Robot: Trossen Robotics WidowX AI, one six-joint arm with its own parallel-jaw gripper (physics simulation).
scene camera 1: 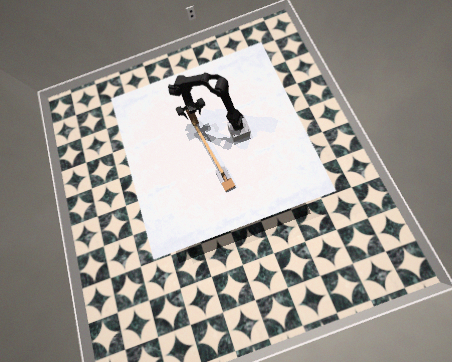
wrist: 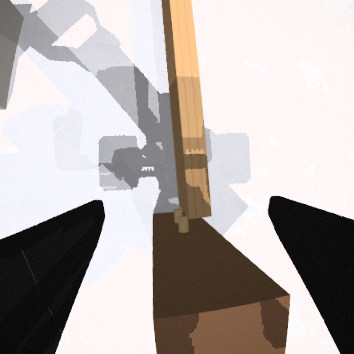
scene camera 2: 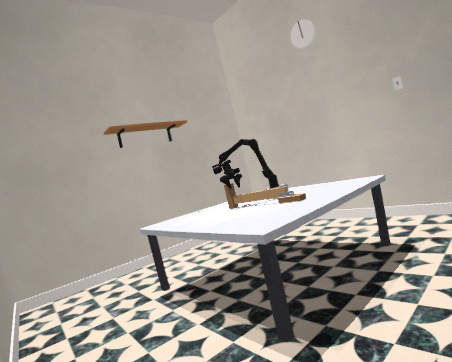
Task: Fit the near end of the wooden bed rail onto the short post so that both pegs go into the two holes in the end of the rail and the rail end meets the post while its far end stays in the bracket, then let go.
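Seen in the pictures: gripper, fingertip midpoint: point(scene camera 1: 194, 117) point(wrist: 187, 206) point(scene camera 2: 235, 188); arm's base at its link origin: point(scene camera 1: 237, 125) point(scene camera 2: 274, 186).
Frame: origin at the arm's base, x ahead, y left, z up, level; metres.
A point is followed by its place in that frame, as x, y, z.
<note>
The wooden rail point(scene camera 1: 209, 149) @[0.241, 0.101, 0.014] point(scene camera 2: 260, 195) @[0.254, 0.091, -0.015] point(wrist: 188, 60) @[0.267, -0.029, 0.011] reaches from the post to the grey bracket point(scene camera 2: 287, 193) @[0.222, 0.298, -0.026] at its far end. The short post point(scene camera 2: 230, 196) @[0.301, -0.169, 0.010] point(wrist: 210, 270) @[0.278, -0.163, 0.073] stands upright at the near end. In the wrist view both pegs, the upper peg point(wrist: 178, 216) @[0.270, -0.152, 0.004] and the lower peg point(wrist: 183, 224) @[0.274, -0.157, 0.008], show on the post's dark face, at the left of the rail's near end. The rail end sits to their right, close to the post; contact is unclear. The holes are hidden. My gripper point(scene camera 1: 192, 110) @[0.266, -0.135, 0.062] point(scene camera 2: 234, 186) @[0.266, -0.135, 0.062] point(wrist: 187, 206) @[0.266, -0.135, 0.062] is open and empty above the post, fingers either side.
An orange-brown block point(scene camera 1: 228, 185) @[0.202, 0.369, -0.044] point(scene camera 2: 295, 198) @[0.239, 0.365, -0.060] lies at the rail's far end by the bracket. The robot base point(scene camera 1: 241, 135) @[-0.002, 0.069, -0.021] stands on the white table point(scene camera 1: 270, 170) @[-0.110, 0.363, -0.080] point(scene camera 2: 200, 233) @[0.847, 0.218, -0.086], beside the rail. A wall shelf point(scene camera 2: 145, 128) hangs well away from the arm.
</note>
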